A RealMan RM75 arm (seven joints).
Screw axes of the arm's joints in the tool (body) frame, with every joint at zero. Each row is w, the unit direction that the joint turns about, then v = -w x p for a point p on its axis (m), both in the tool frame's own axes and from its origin. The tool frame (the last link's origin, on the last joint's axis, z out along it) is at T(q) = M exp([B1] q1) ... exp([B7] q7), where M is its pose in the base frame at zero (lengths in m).
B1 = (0, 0, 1, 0, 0, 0)
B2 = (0, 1, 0, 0.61, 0, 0)
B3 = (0, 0, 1, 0, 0, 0)
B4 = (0, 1, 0, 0.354, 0, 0)
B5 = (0, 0, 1, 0, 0, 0)
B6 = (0, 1, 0, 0.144, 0, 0)
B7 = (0, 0, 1, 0, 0, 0)
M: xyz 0 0 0.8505 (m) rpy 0 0 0 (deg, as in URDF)
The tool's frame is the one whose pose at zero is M.
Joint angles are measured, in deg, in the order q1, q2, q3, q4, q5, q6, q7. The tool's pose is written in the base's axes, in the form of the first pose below.
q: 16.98 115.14 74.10 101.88 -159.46 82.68 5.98
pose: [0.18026 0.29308 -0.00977 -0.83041 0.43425 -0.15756 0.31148]
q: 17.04 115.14 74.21 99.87 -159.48 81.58 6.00
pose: [0.18718 0.29531 -0.01248 -0.82591 0.44134 -0.16129 0.31157]
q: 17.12 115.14 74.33 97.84 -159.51 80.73 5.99
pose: [0.19462 0.29693 -0.01506 -0.82096 0.44876 -0.16709 0.31100]
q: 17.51 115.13 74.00 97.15 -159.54 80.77 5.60
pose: [0.19549 0.29715 -0.01710 -0.82288 0.44477 -0.17327 0.30826]
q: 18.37 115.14 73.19 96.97 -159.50 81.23 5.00
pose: [0.19167 0.29702 -0.02022 -0.83001 0.43223 -0.18036 0.30287]
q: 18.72 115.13 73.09 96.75 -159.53 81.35 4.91
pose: [0.19102 0.29767 -0.02073 -0.83102 0.42976 -0.18255 0.30230]
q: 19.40 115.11 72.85 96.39 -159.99 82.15 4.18
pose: [0.19082 0.29827 -0.02098 -0.83352 0.42059 -0.19370 0.30138]
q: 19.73 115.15 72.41 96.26 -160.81 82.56 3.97
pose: [0.19086 0.29844 -0.02137 -0.83419 0.41368 -0.20173 0.30381]
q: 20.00 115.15 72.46 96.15 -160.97 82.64 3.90
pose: [0.19032 0.29948 -0.02104 -0.83443 0.41173 -0.20284 0.30507]
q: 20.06 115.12 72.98 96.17 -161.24 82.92 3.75
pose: [0.19125 0.30082 -0.01854 -0.83237 0.41282 -0.20397 0.30845]
